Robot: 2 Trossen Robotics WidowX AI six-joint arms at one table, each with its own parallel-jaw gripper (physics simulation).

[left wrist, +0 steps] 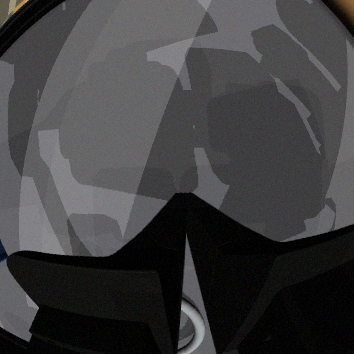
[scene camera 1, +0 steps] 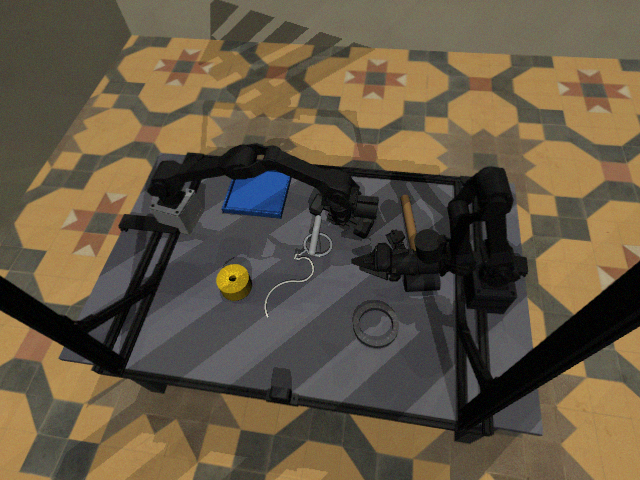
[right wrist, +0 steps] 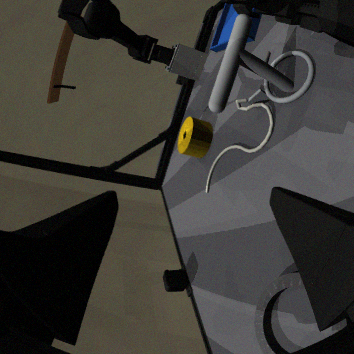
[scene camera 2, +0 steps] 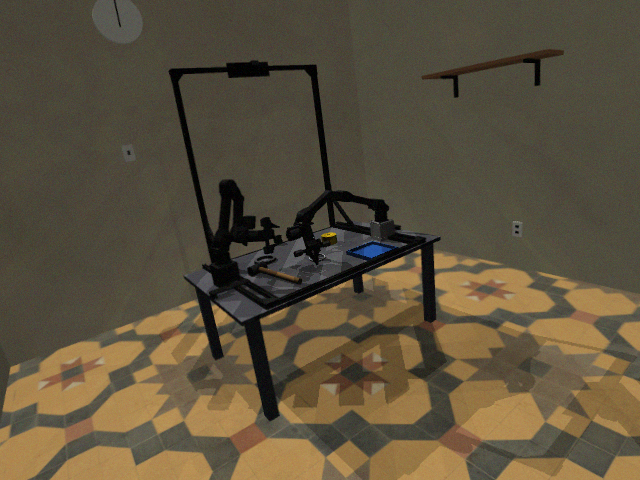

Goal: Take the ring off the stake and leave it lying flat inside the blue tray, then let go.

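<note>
The light grey ring is low around the foot of the grey stake, near the table's middle. A light grey bar shows at the stake's upper end. My left gripper is shut with nothing between its fingers. It points down near the stake, and part of the ring shows through the narrow gap behind its tips. The blue tray lies left of the stake in scene camera 1, with no ring in it. My right gripper is open and empty, above the table.
A pale cord curves from beside the ring. A yellow spool stands near it. A dark flat ring and a hammer, its wooden handle visible, lie near my right arm.
</note>
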